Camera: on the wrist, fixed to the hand. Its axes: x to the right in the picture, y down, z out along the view.
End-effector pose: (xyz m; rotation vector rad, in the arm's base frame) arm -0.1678 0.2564 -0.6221 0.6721 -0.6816 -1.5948
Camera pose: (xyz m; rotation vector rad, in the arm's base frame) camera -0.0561 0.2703 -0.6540 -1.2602 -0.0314 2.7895
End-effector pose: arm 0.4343 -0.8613 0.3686 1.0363 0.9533 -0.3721
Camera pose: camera 0.4007 -0.7531 0.3978 0.0663 1.6421 -1.5736
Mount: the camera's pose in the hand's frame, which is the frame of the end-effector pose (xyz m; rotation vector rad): -0.0254 0.0473 -0.1040 -0.0375 0.0294 -1.5393
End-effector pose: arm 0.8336 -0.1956 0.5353 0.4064 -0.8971 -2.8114
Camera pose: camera 0.8928 -0.2842 0.4869 -0.7393 0.2417 1.7113
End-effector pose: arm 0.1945 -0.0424 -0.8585 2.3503 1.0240 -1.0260
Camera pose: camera 0.2670 -0.0252 -0.7683 -1.0243 -2.5047 1.1062
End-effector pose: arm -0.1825 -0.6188 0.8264 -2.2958 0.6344 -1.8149
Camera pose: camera -0.2975 -0.6360 0.8132 1.7568 0.9410 1.2533
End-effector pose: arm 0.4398 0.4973 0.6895 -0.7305 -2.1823 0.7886
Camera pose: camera 0.5460 0.5438 0.7053 0.9160 -1.9641 -0.1012
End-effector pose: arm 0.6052 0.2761 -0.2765 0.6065 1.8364 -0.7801
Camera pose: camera 0.5851 0.3836 -0.2347 -1.0255 2.1285 -1.6446
